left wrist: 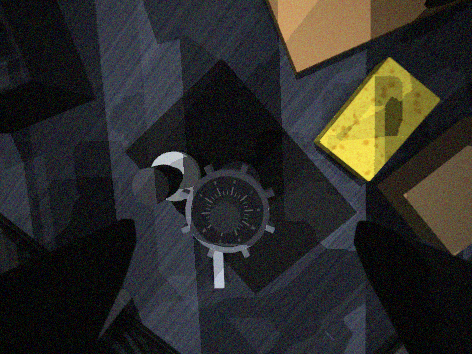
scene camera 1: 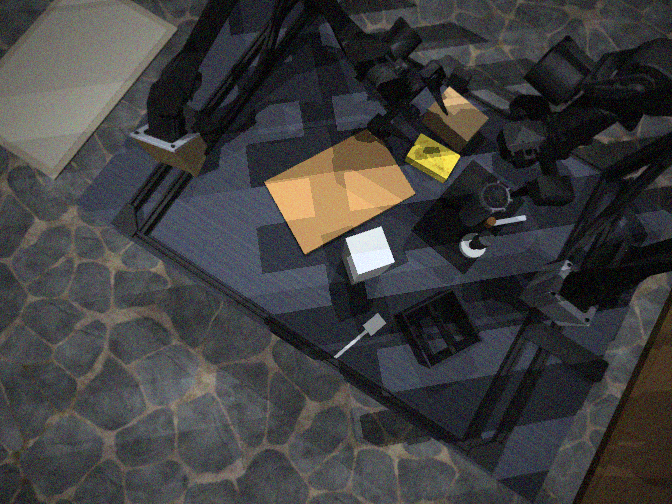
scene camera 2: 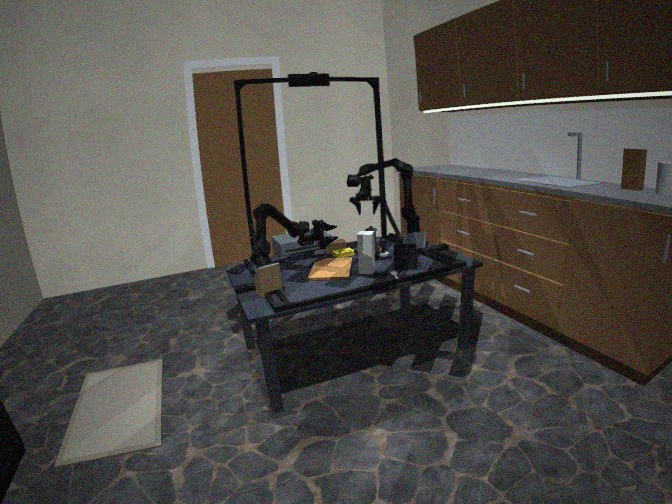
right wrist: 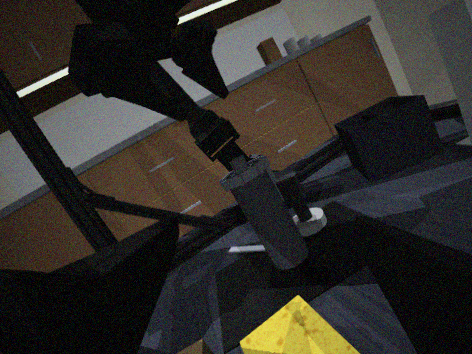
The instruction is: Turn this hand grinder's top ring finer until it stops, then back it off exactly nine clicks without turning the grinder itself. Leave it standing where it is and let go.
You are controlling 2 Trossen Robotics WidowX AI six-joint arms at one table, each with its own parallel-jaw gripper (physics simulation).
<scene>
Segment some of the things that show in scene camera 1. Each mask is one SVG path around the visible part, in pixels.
The left gripper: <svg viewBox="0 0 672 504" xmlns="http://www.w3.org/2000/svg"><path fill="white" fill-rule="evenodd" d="M519 95L509 104L511 122L504 124L496 138L500 157L504 161L512 163L515 169L530 167L539 161L543 176L532 181L526 181L526 185L514 191L510 197L529 195L536 206L565 206L575 199L575 193L570 176L559 175L556 161L566 160L570 157L569 152L579 146L588 146L593 143L592 138L589 140L578 139L566 129L562 120L562 113L565 108L560 112L551 112L549 101L545 97L527 94Z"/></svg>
The right gripper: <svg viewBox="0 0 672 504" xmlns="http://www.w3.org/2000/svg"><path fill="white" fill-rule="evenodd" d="M399 57L393 64L394 67L383 71L375 82L375 89L392 108L384 116L378 113L367 124L367 129L379 140L384 136L389 137L392 135L415 146L391 121L426 86L442 111L448 116L440 91L440 87L443 85L442 80L446 77L442 65L437 60L430 60L419 72L421 79L412 87L410 80L406 77L410 72L410 68Z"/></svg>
A hand grinder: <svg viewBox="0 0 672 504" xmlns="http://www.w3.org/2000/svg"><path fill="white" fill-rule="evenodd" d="M510 188L500 184L499 180L490 184L485 182L483 184L484 188L460 209L459 218L461 222L467 226L475 226L495 212L501 210L503 213L506 211L505 207L513 201L510 199L508 191Z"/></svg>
A black bin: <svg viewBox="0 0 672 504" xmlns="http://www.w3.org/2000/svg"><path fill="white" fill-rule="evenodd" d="M454 288L440 291L394 315L418 363L429 369L433 369L483 342Z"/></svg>
</scene>
